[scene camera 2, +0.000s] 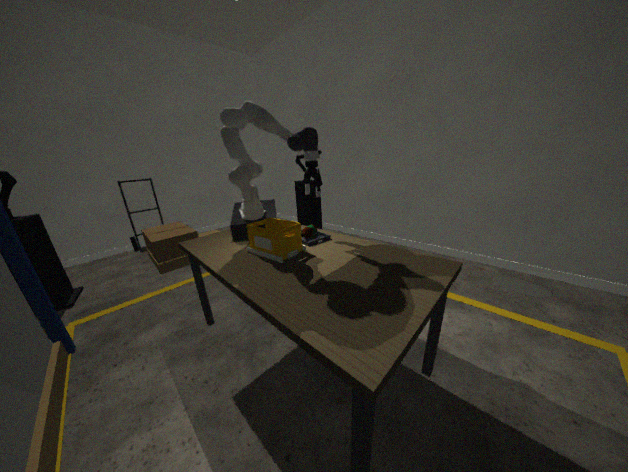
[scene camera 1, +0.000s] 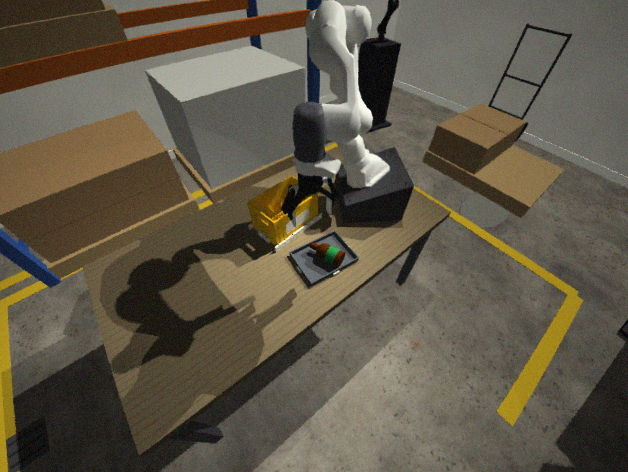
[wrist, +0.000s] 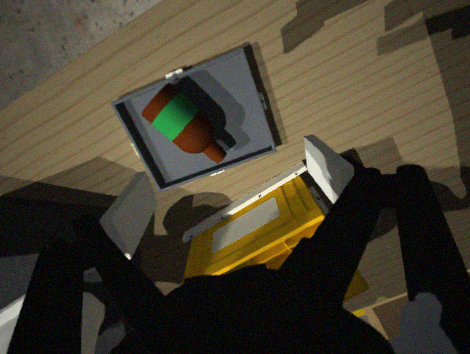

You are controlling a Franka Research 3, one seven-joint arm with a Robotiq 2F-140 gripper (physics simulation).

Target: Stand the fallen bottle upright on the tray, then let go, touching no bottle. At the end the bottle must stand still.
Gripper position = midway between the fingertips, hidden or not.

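Note:
My gripper (scene camera 1: 311, 218) visible, also in the wrist view (wrist: 227, 171).

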